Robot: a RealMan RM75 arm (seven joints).
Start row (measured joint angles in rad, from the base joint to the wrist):
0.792 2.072 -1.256 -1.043 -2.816 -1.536 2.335
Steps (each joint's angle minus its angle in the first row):
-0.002 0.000 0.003 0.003 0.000 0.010 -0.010
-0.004 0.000 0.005 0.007 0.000 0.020 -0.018
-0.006 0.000 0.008 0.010 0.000 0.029 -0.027
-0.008 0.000 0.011 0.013 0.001 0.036 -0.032
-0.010 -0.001 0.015 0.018 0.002 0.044 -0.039
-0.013 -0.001 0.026 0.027 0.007 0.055 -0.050
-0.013 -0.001 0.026 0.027 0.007 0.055 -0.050
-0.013 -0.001 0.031 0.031 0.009 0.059 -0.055
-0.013 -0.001 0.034 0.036 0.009 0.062 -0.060
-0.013 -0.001 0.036 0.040 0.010 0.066 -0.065
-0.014 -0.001 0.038 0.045 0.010 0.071 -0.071
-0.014 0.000 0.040 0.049 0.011 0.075 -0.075
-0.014 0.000 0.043 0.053 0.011 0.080 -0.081
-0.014 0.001 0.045 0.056 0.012 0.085 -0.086
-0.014 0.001 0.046 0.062 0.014 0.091 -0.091
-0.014 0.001 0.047 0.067 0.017 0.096 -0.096
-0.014 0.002 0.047 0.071 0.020 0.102 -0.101
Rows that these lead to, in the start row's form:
0.790 2.072 -1.253 -1.040 -2.816 -1.526 2.325
0.788 2.072 -1.251 -1.036 -2.816 -1.516 2.317
0.786 2.072 -1.248 -1.033 -2.816 -1.507 2.308
0.784 2.072 -1.245 -1.030 -2.815 -1.500 2.303
0.782 2.071 -1.241 -1.025 -2.814 -1.492 2.296
0.779 2.071 -1.230 -1.016 -2.809 -1.481 2.285
0.779 2.071 -1.230 -1.016 -2.809 -1.481 2.285
0.779 2.071 -1.225 -1.012 -2.807 -1.477 2.280
0.779 2.071 -1.222 -1.007 -2.807 -1.474 2.275
0.779 2.071 -1.220 -1.003 -2.806 -1.470 2.270
0.778 2.071 -1.218 -0.998 -2.806 -1.465 2.264
0.778 2.072 -1.216 -0.994 -2.805 -1.461 2.260
0.778 2.072 -1.213 -0.990 -2.805 -1.456 2.254
0.778 2.073 -1.211 -0.987 -2.804 -1.451 2.249
0.778 2.073 -1.210 -0.981 -2.802 -1.445 2.244
0.778 2.073 -1.209 -0.976 -2.799 -1.440 2.239
0.778 2.074 -1.209 -0.972 -2.796 -1.434 2.234

